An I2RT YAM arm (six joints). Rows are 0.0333 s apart.
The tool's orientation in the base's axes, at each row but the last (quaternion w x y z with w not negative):
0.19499, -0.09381, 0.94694, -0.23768
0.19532, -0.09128, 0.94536, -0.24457
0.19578, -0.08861, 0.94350, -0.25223
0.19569, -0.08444, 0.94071, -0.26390
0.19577, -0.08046, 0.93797, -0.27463
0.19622, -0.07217, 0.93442, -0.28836
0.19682, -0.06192, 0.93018, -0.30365
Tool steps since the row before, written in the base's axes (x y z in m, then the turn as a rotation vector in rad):
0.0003, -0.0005, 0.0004, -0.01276, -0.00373, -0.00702
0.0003, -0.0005, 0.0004, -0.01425, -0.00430, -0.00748
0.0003, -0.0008, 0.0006, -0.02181, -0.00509, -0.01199
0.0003, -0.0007, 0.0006, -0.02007, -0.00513, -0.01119
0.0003, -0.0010, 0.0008, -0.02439, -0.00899, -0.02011
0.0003, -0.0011, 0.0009, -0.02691, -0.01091, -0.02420
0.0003, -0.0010, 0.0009, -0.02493, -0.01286, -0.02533
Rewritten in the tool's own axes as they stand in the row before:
-0.0003, -0.0007, 0.0000, 0.01485, 0.00126, 0.00195
-0.0003, -0.0007, 0.0000, 0.01651, 0.00111, 0.00195
-0.0003, -0.0010, 0.0000, 0.02504, 0.00325, 0.00276
-0.0003, -0.0009, 0.0000, 0.02321, 0.00270, 0.00287
-0.0003, -0.0013, 0.0000, 0.03102, 0.00454, 0.00985
-0.0003, -0.0014, 0.0000, 0.03513, 0.00533, 0.01289
-0.0003, -0.0013, 0.0000, 0.03415, 0.00443, 0.01558

